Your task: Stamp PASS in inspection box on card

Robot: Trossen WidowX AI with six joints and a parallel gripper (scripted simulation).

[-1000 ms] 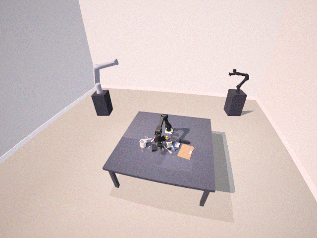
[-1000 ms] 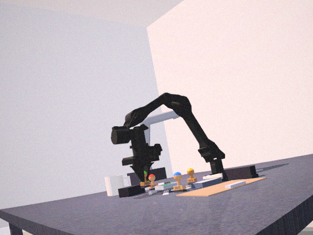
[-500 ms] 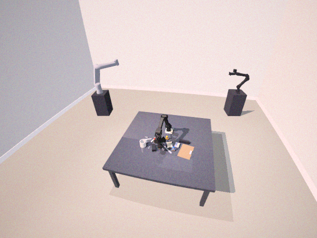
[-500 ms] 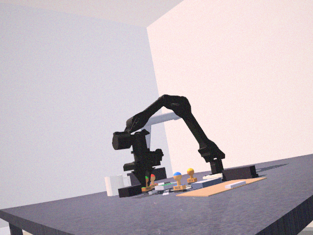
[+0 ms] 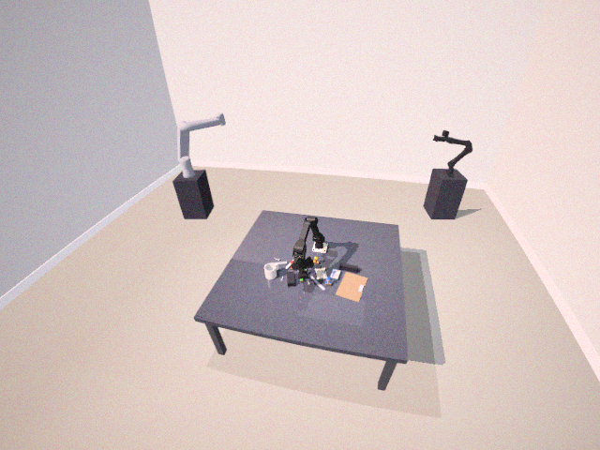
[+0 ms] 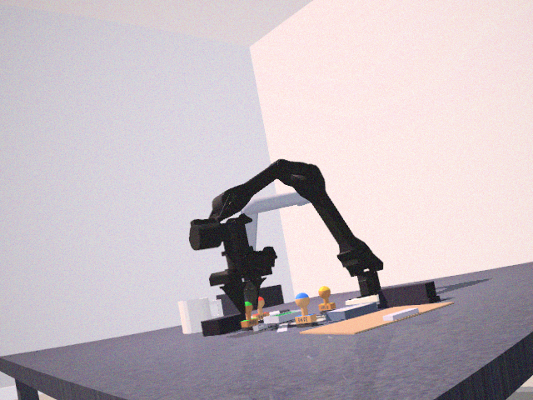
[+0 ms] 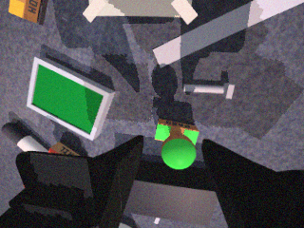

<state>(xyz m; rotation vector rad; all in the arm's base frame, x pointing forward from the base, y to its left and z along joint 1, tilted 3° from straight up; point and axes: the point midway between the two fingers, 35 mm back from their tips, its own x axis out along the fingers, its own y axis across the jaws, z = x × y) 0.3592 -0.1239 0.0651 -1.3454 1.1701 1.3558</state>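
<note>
My gripper tip is now 20 mm above the green-knobbed PASS stamp. From my gripper tip the other things lie so: black box: 80 mm to the right, 20 mm below, 10 mm ahead; green ink pad: 120 mm behind, 40 mm below, 10 mm to the left; red-knobbed stamp: 120 mm behind, 70 mm to the right, 20 mm below.
</note>
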